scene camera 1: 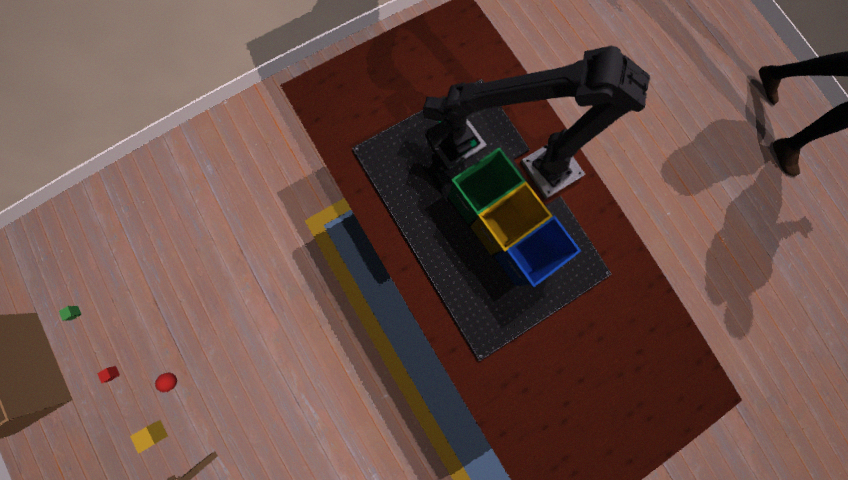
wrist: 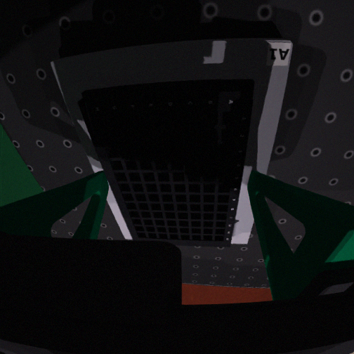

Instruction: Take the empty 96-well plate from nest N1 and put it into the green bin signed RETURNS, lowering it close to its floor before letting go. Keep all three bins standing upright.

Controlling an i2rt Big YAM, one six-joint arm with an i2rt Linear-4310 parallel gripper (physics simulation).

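Places are measured from the arm's base along level axes (x ahead, y left, z up), in centimetres.
Pixels of known places: gripper, fingertip midpoint: (scene camera 1: 457, 142); arm's base, origin of the base link: (scene camera 1: 551, 168).
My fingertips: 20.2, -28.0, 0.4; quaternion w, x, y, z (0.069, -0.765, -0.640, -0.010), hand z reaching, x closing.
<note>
For each thing: its top centre in the pictures, then the offset to it from my fingertips, as dx, dy, dz. "pt": a spot on its surface instead. Level surfaces: height alone.
- nest, surface spot: (scene camera 1: 479, 141) pt -6.0, +4.7, +1.0
- green bin, middle of its top: (scene camera 1: 488, 180) +6.9, +19.1, +16.3
- yellow bin, middle of its top: (scene camera 1: 515, 215) +7.8, +32.1, +16.3
- blue bin, middle of its top: (scene camera 1: 544, 250) +8.2, +45.1, +16.3
- perforated dark board, its level: dz -1.6
- red-brown table top, its level: dz -3.0
The dark 96-well plate (wrist: 172, 190) sits in a light grey nest (wrist: 272, 115), whose corner carries an "A1" label; it is mostly in shadow. My gripper (wrist: 177, 178) is open. Its two green fingers stand on either side of the plate, over the nest's long sides, with nothing held. In the scene view the gripper points down over the nest (scene camera 1: 479, 141), and the arm hides most of the plate. The green bin (scene camera 1: 490, 181) stands upright right beside the nest. Its RETURNS sign cannot be read here.
The yellow bin (scene camera 1: 516, 215) and the blue bin (scene camera 1: 545, 252) stand upright in a row with the green one on the perforated dark board (scene camera 1: 476, 333). The board lies on a red-brown table top (scene camera 1: 624, 356). A person's legs (scene camera 1: 800, 133) show at the right.
</note>
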